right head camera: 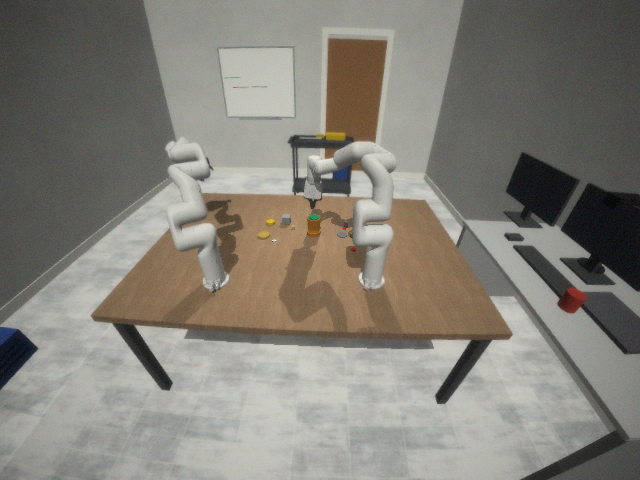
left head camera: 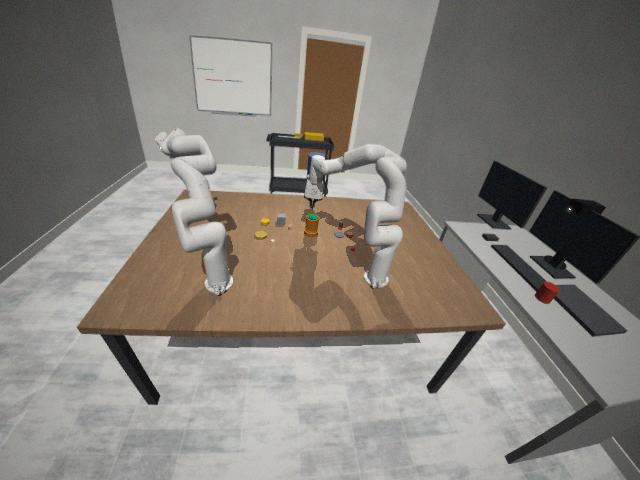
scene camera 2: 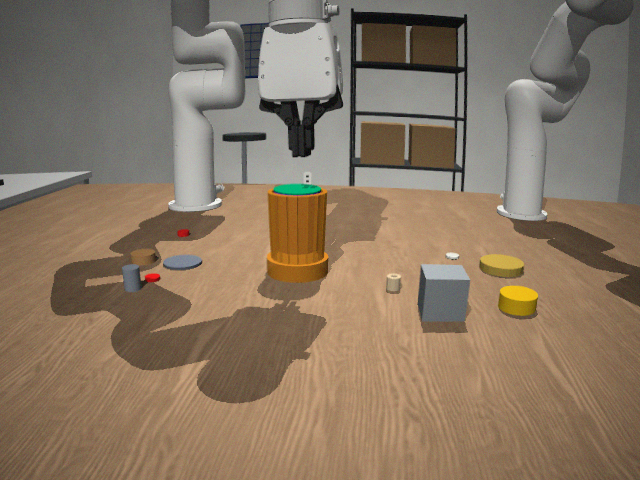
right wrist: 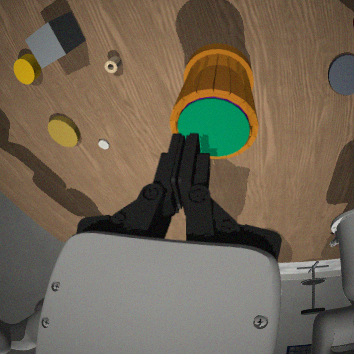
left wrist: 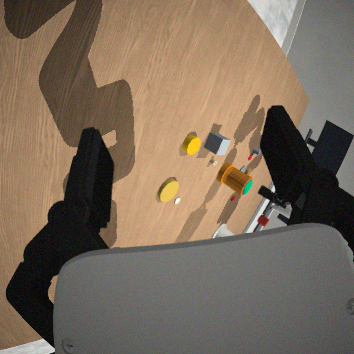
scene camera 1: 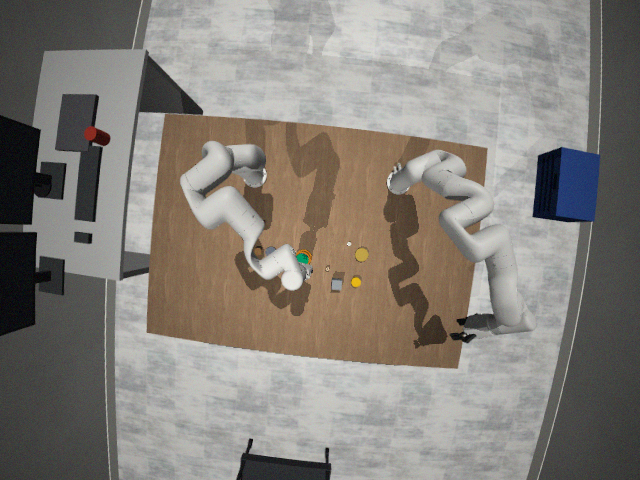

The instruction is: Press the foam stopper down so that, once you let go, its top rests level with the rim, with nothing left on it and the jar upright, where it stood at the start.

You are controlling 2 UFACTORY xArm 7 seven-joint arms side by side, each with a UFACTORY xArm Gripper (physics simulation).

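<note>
The orange ribbed jar (left head camera: 311, 226) (right head camera: 313, 227) (scene camera 2: 297, 227) (left wrist: 234, 176) stands upright on the table. The green foam stopper (scene camera 1: 302, 258) (scene camera 2: 296, 190) (right wrist: 215, 122) sits in its mouth; in scene camera 2 its top looks slightly above the rim, and a thin purple edge shows. Nothing lies on it, but a finger shadow falls on it. My right gripper (left head camera: 312, 206) (right head camera: 312, 206) (scene camera 2: 301, 153) (right wrist: 188, 148) is shut and empty, pointing down above the stopper without touching it. My left gripper (scene camera 1: 456, 329) (left wrist: 185, 133) is open and empty, far away by the table's edge.
A grey cube (scene camera 2: 443, 292), a tan bead (scene camera 2: 393, 282), yellow discs (scene camera 2: 517, 300) (scene camera 2: 501, 265) and a white disc (scene camera 2: 452, 255) lie right of the jar in scene camera 2. A blue-grey disc (scene camera 2: 182, 261), grey cylinder (scene camera 2: 131, 278), brown disc (scene camera 2: 143, 256) and red discs (scene camera 2: 152, 277) (scene camera 2: 183, 233) lie left.
</note>
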